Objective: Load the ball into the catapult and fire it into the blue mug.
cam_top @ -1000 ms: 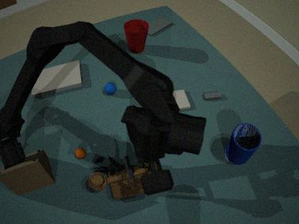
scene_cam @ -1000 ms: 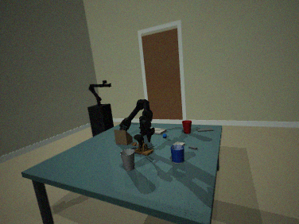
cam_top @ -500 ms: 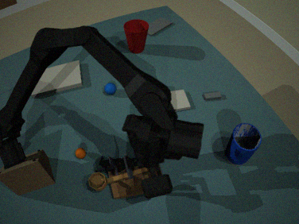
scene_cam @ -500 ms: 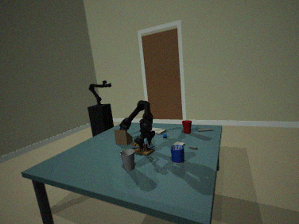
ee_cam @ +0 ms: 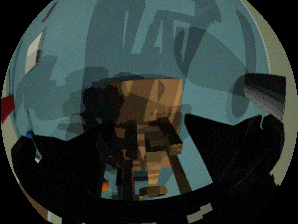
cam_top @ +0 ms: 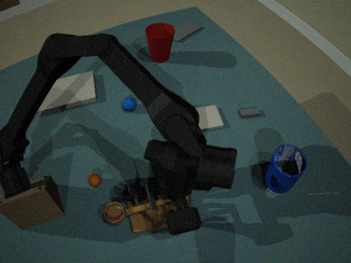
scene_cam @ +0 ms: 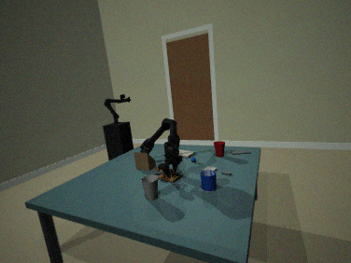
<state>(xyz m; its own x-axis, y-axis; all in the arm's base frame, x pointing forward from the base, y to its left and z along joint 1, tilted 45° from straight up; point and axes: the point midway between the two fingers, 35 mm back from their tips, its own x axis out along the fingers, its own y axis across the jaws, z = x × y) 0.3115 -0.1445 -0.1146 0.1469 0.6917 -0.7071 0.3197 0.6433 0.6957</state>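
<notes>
Right now my gripper tip is 16 cm to the right of the orange ball, 12 cm past it and 2 cm above it. Also, from my gripper tip: catapult 6 cm behind, 4 cm to the left, 2 cm above; then blue mug 27 cm ahead, 9 cm to the right; then white tile 23 cm ahead, 18 cm to the left, 3 cm below.
</notes>
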